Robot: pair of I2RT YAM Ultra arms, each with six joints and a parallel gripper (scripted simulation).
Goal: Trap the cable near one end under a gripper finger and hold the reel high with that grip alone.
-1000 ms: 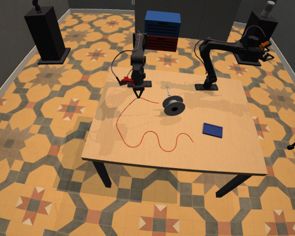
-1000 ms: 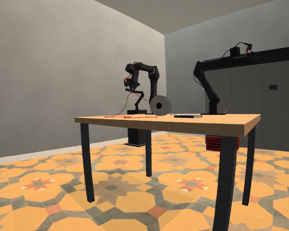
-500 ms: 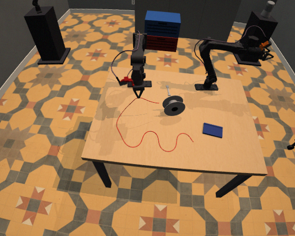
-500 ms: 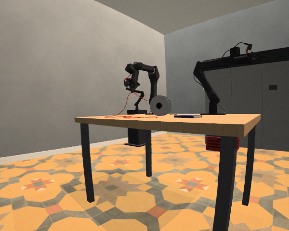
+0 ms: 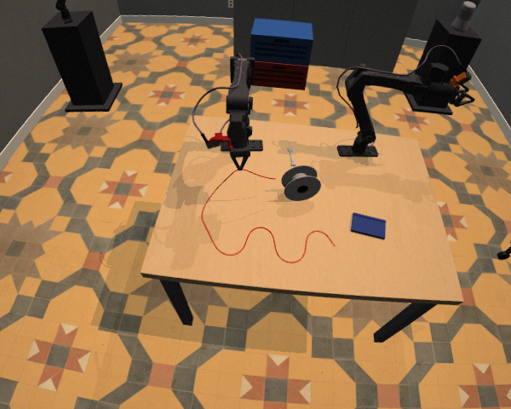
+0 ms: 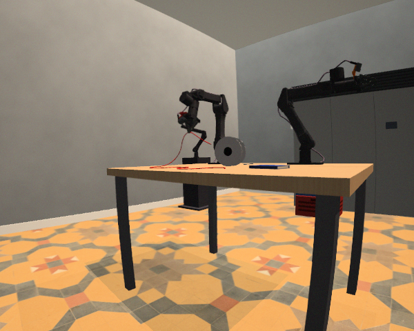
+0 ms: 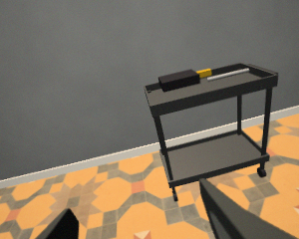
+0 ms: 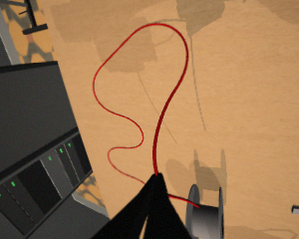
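The grey reel is 70 cm to the right of my left hand, 33 cm below it and 25 cm ahead of it. Round my left hand: grey wrench 71 cm to the right, 40 cm below, 2 cm ahead.
Now: the grey reel 240 mm to the left of my right hand, 120 mm below it and 40 mm behind it. The rest, counted from my right hand: grey wrench (270 mm behind, 230 mm to the left, 190 mm below).
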